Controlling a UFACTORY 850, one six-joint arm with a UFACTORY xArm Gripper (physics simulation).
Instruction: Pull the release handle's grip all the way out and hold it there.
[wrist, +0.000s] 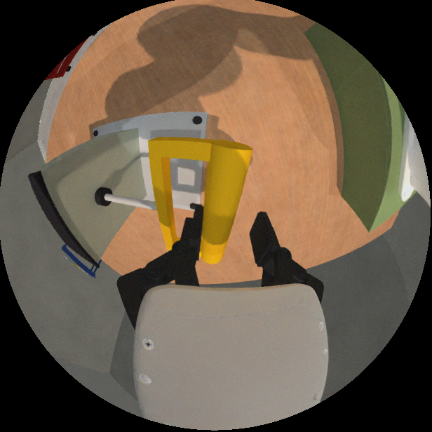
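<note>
The yellow release handle is a rectangular frame with a thick round grip (227, 192) along its right side, in the middle of the wrist view. It stands in front of a pale grey base plate (172, 122). A white rod (131, 202) with a black end runs from the left toward the handle. My gripper (228, 219) is open around the lower part of the grip. The left finger is close against the grip's left side, inside the yellow frame. The right finger stands apart from the grip, with a visible gap. Whether the left finger touches is unclear.
A pale grey-green panel (95, 175) with a black edge stands at the left, with a small blue handle (78, 261) beyond it. A green block (357, 120) stands at the right. A red and white object (61, 64) is at the upper left, on the wooden table (285, 100).
</note>
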